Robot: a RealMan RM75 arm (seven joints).
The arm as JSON. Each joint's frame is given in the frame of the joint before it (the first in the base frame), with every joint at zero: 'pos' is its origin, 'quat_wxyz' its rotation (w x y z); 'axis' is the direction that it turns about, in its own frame. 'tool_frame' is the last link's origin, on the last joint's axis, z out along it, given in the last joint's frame.
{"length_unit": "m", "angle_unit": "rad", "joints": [
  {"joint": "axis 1", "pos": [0.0, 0.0, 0.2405], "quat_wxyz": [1.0, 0.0, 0.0, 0.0], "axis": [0.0, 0.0, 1.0]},
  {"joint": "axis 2", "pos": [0.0, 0.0, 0.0], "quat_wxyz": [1.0, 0.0, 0.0, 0.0], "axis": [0.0, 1.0, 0.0]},
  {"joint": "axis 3", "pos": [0.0, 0.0, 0.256], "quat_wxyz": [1.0, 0.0, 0.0, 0.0], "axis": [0.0, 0.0, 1.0]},
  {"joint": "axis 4", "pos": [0.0, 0.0, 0.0], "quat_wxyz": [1.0, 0.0, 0.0, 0.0], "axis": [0.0, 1.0, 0.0]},
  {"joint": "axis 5", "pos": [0.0, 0.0, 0.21], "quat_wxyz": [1.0, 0.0, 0.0, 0.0], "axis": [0.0, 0.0, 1.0]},
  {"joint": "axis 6", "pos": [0.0, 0.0, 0.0], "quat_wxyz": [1.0, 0.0, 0.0, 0.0], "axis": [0.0, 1.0, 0.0]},
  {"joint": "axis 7", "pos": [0.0, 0.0, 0.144], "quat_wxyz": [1.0, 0.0, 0.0, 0.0], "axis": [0.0, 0.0, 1.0]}
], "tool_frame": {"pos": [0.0, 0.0, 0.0], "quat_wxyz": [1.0, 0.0, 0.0, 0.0]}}
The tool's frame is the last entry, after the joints.
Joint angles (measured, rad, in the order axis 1, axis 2, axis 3, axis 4, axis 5, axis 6, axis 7), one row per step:
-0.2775, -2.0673, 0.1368, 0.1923, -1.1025, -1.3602, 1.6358
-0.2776, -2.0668, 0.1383, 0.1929, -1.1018, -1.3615, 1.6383
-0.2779, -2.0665, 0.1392, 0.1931, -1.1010, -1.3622, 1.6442
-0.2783, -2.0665, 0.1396, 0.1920, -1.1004, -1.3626, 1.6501
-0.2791, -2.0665, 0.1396, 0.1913, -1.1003, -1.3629, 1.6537
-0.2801, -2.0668, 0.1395, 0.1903, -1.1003, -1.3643, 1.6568
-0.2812, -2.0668, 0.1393, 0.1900, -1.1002, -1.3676, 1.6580
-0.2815, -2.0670, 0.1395, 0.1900, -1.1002, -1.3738, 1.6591
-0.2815, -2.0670, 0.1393, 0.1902, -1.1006, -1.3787, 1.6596
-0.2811, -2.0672, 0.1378, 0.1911, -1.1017, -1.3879, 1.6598
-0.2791, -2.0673, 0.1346, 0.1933, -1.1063, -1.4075, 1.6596
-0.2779, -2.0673, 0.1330, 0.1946, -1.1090, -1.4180, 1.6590
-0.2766, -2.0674, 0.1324, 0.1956, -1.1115, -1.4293, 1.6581
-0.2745, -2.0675, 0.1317, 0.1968, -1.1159, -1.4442, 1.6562
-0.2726, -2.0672, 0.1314, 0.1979, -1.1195, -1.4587, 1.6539
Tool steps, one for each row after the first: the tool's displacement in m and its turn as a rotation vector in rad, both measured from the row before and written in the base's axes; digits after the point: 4 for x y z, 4 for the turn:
0.0001, 0.0000, 0.0001, -0.0010, 0.0028, -0.0036
0.0001, 0.0000, 0.0000, 0.0000, 0.0051, -0.0050
0.0003, 0.0000, -0.0003, 0.0000, 0.0036, -0.0044
0.0003, 0.0002, -0.0001, 0.0005, 0.0020, -0.0031
0.0006, 0.0003, -0.0003, 0.0004, 0.0003, -0.0038
0.0007, 0.0003, 0.0000, 0.0005, -0.0014, -0.0043
0.0010, 0.0000, 0.0001, 0.0004, -0.0031, -0.0059
0.0006, 0.0000, 0.0002, 0.0010, -0.0026, -0.0040
0.0011, -0.0001, 0.0006, 0.0032, -0.0055, -0.0060
0.0018, -0.0005, 0.0018, 0.0089, -0.0122, -0.0107
0.0009, -0.0003, 0.0011, 0.0048, -0.0067, -0.0054
0.0011, -0.0005, 0.0009, 0.0037, -0.0075, -0.0063
0.0014, -0.0007, 0.0013, 0.0056, -0.0108, -0.0072
0.0013, -0.0007, 0.0013, 0.0044, -0.0102, -0.0074

